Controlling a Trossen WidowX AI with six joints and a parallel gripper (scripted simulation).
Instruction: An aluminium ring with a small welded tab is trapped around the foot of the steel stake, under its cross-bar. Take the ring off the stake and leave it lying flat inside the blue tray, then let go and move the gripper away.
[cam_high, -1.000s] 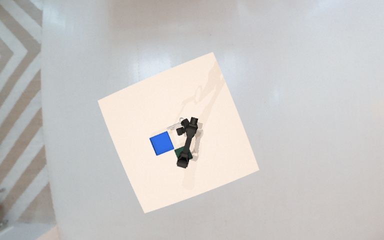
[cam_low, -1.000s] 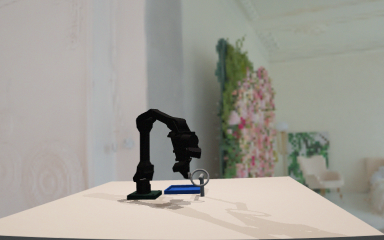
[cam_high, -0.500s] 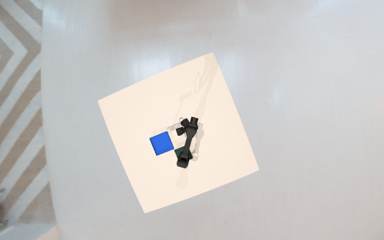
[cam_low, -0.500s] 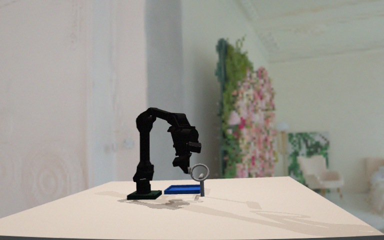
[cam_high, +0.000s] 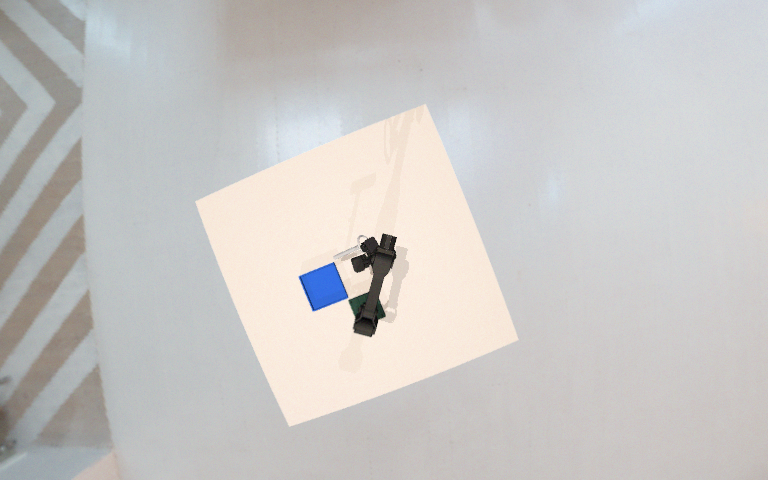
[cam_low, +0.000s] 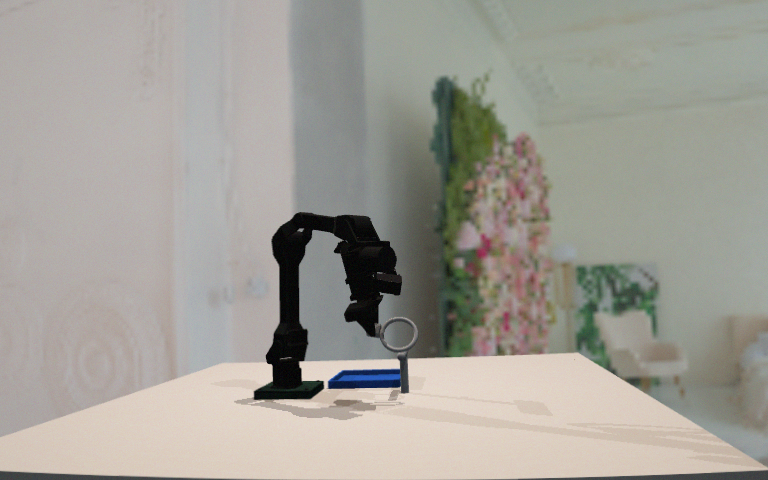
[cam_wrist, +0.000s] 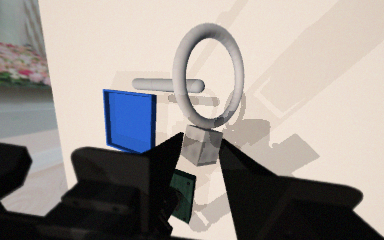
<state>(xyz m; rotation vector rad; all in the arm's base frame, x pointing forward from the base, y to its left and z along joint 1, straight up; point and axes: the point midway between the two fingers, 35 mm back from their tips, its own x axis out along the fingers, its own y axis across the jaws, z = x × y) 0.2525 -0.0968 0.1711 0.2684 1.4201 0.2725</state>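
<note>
Now: the blue tray 90 mm behind my gripper tip, 270 mm to the left of it and 150 mm below it. From my gripper tip the other things lie so: aluminium ring (50 mm ahead).
</note>
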